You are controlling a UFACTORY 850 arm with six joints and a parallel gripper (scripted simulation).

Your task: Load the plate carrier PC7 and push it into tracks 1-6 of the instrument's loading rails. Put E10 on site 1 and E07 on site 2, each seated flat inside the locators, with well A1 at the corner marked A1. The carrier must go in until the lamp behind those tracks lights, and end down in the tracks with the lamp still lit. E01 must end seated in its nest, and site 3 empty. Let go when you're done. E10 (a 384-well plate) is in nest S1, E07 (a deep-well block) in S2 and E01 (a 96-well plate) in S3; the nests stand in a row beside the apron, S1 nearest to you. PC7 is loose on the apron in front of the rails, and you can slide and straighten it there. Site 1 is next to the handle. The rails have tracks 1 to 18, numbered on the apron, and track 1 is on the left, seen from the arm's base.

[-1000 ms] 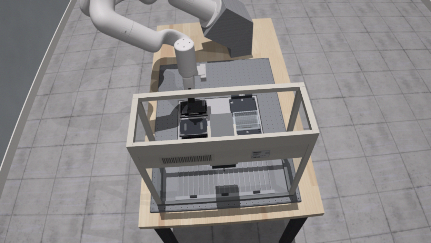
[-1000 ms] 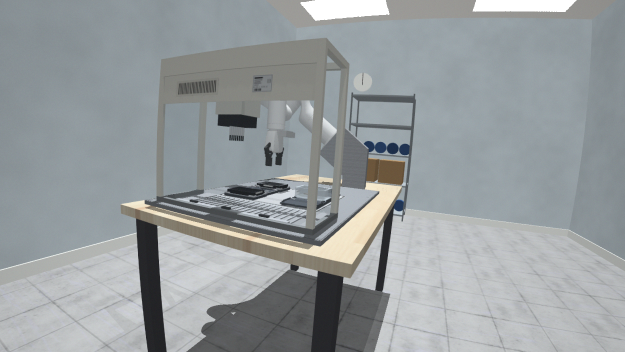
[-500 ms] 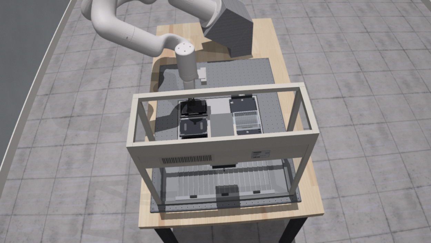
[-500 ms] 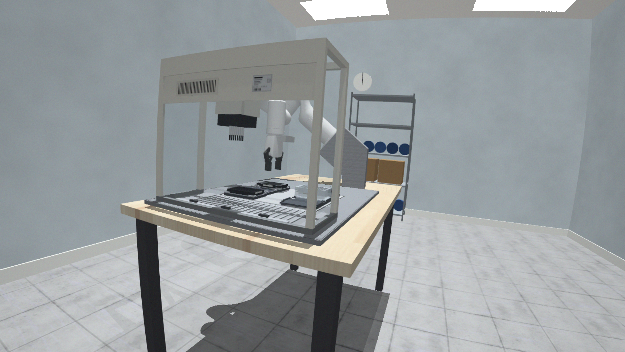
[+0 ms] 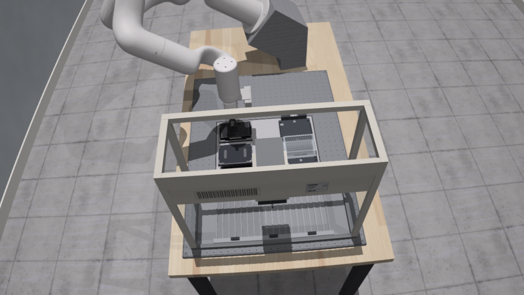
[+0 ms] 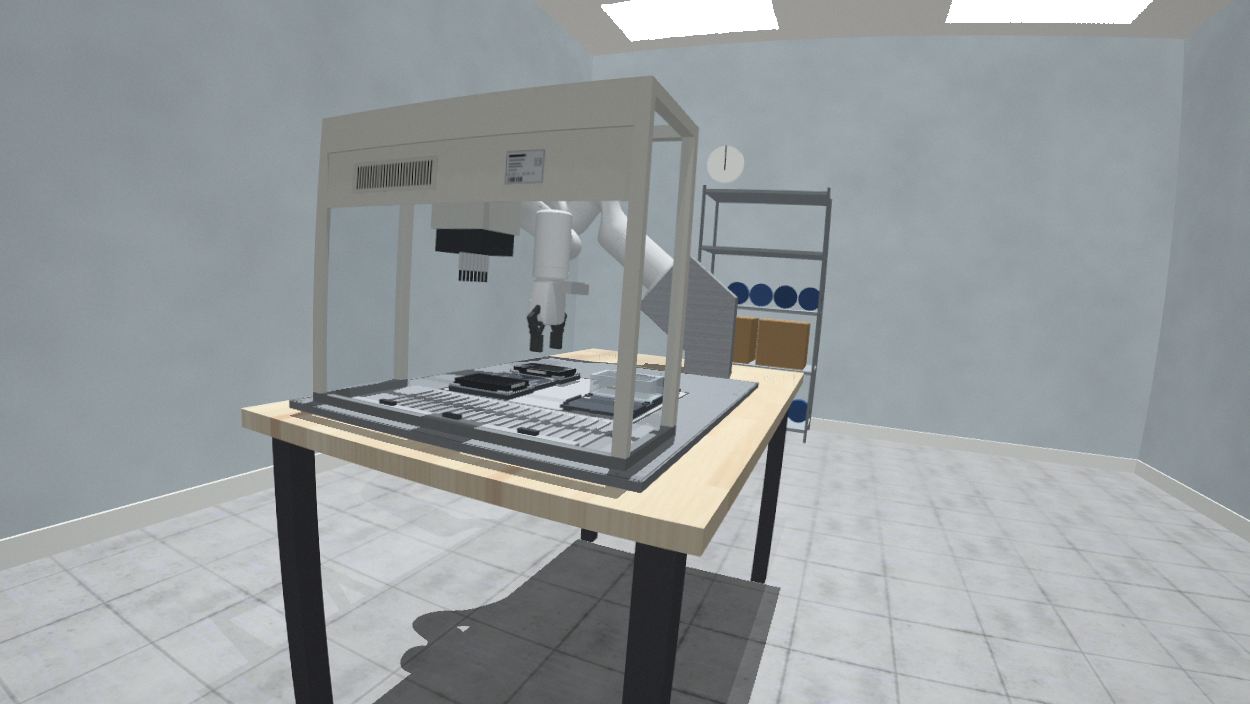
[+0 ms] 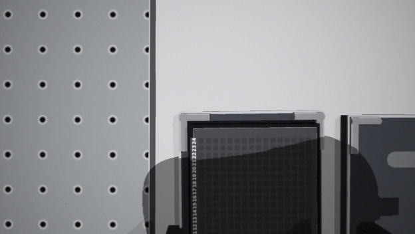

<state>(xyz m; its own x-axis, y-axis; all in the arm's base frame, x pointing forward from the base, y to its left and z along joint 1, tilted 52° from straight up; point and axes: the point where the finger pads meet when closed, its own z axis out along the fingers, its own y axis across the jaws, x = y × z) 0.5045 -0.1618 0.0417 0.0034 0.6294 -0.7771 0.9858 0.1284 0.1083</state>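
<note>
My hand is 7 cm above the nest S1. From my hand the other things lie so: clear deep-well block E07: 12 cm ahead, 26 cm to the left, 4 cm below; black 96-well plate E01: 22 cm ahead, 6 cm below; nest S2: 11 cm ahead, 7 cm below.
</note>
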